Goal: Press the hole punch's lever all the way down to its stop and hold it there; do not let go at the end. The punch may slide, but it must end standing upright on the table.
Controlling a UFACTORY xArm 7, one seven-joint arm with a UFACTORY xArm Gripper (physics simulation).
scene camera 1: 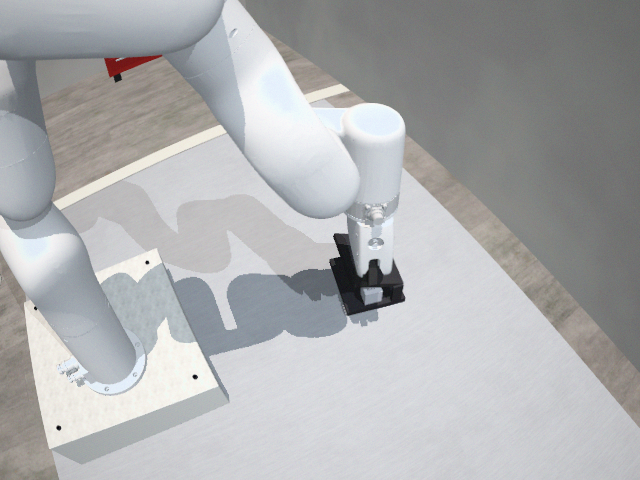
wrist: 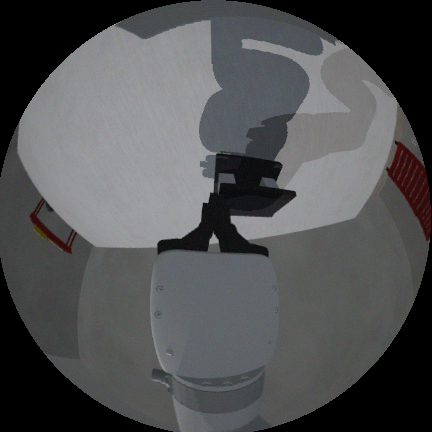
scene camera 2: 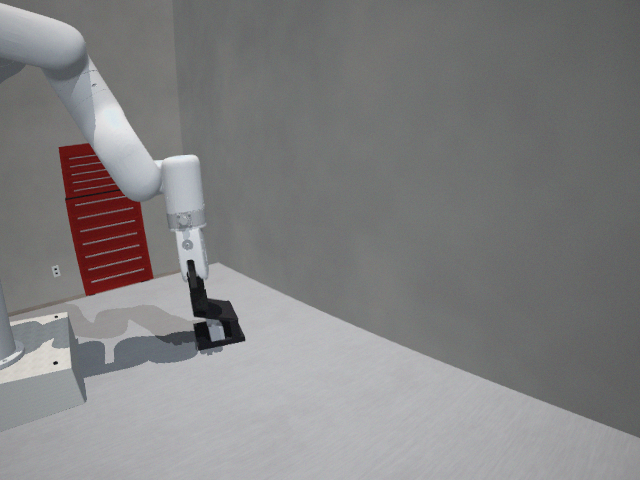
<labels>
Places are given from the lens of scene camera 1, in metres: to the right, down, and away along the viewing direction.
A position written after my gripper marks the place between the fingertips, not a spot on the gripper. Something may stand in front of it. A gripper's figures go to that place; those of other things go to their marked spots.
my gripper (scene camera 1: 363, 282): 0.07, 0.07, 0.72
black hole punch (scene camera 1: 356, 300): 0.06, 0.10, 0.80
</labels>
